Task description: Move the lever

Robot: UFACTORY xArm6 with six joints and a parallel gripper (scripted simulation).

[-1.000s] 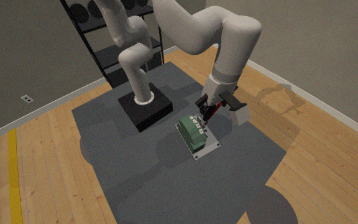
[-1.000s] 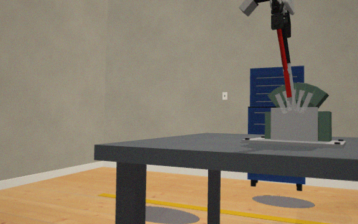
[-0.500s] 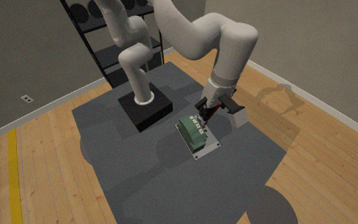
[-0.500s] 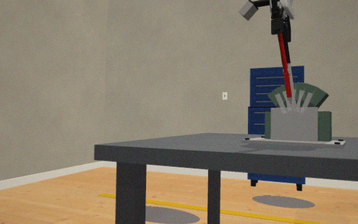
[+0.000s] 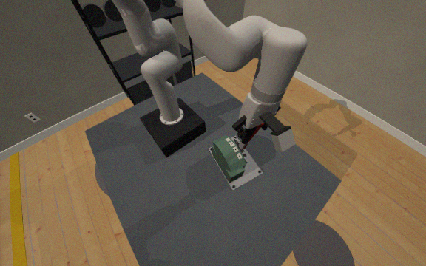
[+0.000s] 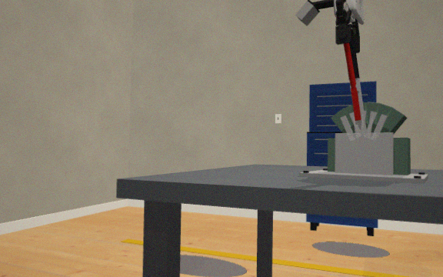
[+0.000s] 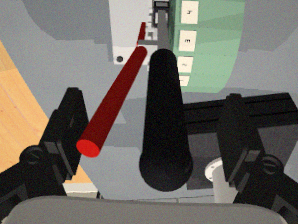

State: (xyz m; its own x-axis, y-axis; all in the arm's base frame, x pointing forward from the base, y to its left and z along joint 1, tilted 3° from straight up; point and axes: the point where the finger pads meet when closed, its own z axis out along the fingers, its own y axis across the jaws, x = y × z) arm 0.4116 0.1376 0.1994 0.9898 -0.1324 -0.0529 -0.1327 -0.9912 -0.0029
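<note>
My gripper is now 10 mm past the red bar, 20 mm to the right of it and 110 mm above it.
</note>
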